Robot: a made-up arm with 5 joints.
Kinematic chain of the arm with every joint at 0, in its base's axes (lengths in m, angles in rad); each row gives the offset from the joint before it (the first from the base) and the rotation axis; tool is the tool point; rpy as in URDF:
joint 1: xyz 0 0 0.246 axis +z
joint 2: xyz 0 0 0 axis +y
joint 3: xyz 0.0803 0 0.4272 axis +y
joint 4: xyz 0.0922 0 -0.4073 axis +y
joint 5: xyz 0.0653 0 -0.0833 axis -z
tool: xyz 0 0 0 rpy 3.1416 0 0
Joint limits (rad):
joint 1: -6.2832..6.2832
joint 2: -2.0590..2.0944
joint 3: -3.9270..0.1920
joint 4: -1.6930..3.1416
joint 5: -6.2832..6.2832
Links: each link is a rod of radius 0.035 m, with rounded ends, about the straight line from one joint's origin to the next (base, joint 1, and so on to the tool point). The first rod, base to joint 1, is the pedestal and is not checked.
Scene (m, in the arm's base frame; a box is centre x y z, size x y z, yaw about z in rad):
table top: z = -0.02
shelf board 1: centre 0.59 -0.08 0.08 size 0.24 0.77 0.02 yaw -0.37
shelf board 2: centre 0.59 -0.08 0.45 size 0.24 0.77 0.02 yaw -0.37
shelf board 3: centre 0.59 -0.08 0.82 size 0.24 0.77 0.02 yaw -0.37
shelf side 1: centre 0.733 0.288 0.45 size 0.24 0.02 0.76 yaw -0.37
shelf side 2: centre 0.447 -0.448 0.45 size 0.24 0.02 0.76 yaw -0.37
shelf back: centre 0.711 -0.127 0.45 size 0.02 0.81 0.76 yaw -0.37
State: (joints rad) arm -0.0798 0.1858 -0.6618 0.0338 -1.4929
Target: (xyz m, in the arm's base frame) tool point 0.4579 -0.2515 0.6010
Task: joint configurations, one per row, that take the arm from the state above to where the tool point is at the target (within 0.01 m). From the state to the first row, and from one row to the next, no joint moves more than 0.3 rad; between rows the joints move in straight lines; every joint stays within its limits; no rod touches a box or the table.
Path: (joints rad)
1: -0.0184 0.0433 -0.4825 0.0464 -1.4929
2: 0.0430 -0.0992 -0.3031 0.0591 -1.4929
3: -0.1656 -0.2760 -0.3863 0.0310 -1.4929
4: -0.3742 -0.4529 -0.4694 0.0030 -1.4929
5: -0.5828 -0.6297 -0.5526 -0.0251 -1.4929
6: -0.5425 -0.3912 -0.7498 -0.0267 -1.4929
7: -0.5023 -0.1527 -0.9470 -0.0282 -1.4929

